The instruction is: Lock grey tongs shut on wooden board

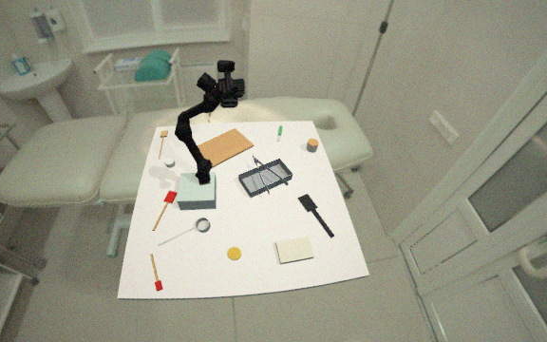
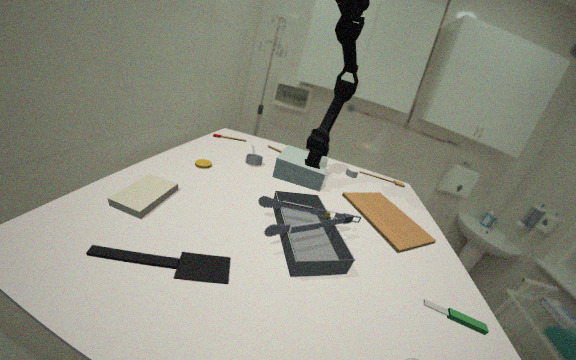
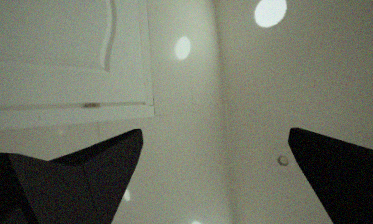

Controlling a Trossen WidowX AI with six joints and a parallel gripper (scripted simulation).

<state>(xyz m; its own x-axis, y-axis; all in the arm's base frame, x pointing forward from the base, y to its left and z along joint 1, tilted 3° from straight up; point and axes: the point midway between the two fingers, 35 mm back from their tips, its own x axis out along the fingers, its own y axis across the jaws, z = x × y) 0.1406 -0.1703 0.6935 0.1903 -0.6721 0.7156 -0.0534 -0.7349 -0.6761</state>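
The yellow slider is 18 cm ahead of my gripper tip, 19 cm to the left of it and 74 cm below it. Round my gripper tip: yellow disc 10 cm behind, 29 cm to the right, 80 cm below; roasting tin 21 cm ahead, 13 cm to the left, 78 cm below; cream block 20 cm ahead, 37 cm to the right, 79 cm below.
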